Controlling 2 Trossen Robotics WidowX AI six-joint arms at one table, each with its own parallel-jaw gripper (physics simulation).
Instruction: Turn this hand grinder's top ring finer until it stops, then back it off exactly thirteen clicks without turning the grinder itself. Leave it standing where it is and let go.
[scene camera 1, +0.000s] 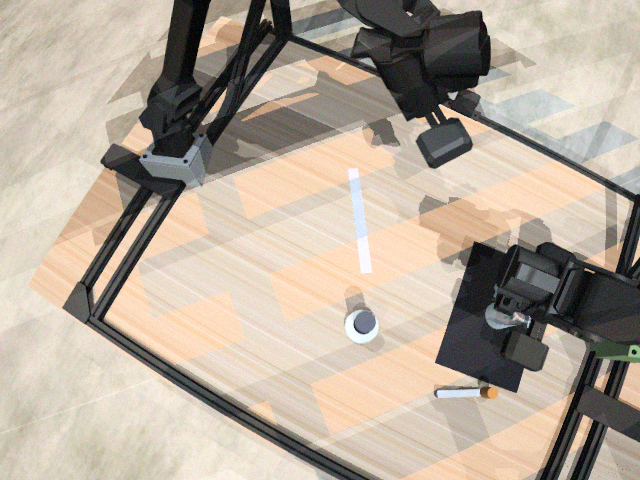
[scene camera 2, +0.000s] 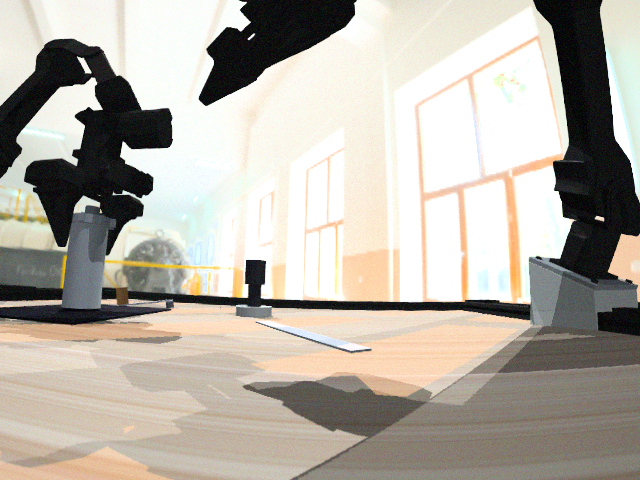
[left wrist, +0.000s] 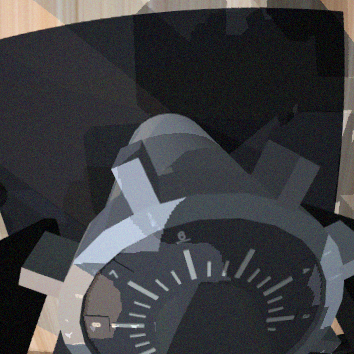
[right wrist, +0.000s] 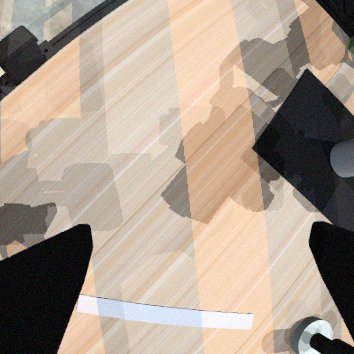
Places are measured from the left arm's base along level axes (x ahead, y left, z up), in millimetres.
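Where they show: left gripper, between the fingertips: (scene camera 2: 85, 251) (left wrist: 177, 224); right gripper, between the fingertips: (scene camera 2: 219, 90) (right wrist: 202, 235); right arm's base, origin of its link: (scene camera 1: 173, 146) (scene camera 2: 582, 270).
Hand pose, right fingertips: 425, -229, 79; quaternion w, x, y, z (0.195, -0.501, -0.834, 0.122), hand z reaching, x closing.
Note:
After its pixels a point has its place, as x, y, z.
The grey hand grinder (scene camera 1: 498, 318) @(262, 2, -72) (scene camera 2: 90, 267) @(258, -32, -73) (right wrist: 343, 158) @(256, -33, -101) stands upright on a black mat (scene camera 1: 468, 329) @(294, 20, -131) (right wrist: 298, 140) @(253, -89, -131) (left wrist: 63, 98) @(295, 35, -131) at the right of the table. Its top ring (left wrist: 211, 207), with lugs and a numbered dial, fills the lower half of the left wrist view. My left gripper (scene camera 1: 515, 310) @(238, -10, -50) (left wrist: 177, 224) @(238, -10, -50) is open and sits low over the ring, a finger on each side, not closed on it. My right gripper (scene camera 1: 444, 143) @(425, -229, 79) (right wrist: 202, 235) @(425, -229, 79) is open and empty, high over the table's middle, far from the grinder.
A white strip (scene camera 1: 359, 221) @(518, -151, -132) (scene camera 2: 313, 337) @(525, -197, -132) (right wrist: 165, 314) @(519, -163, -132) lies flat mid-table. A dark peg on a white round base (scene camera 1: 362, 325) @(491, 49, -44) (scene camera 2: 254, 286) @(486, 31, -87) stands in front of it. A white stick with a cork tip (scene camera 1: 466, 392) @(288, 131, -125) lies beside the mat. A black frame (scene camera 1: 223, 405) @(698, 217, -114) edges the table.

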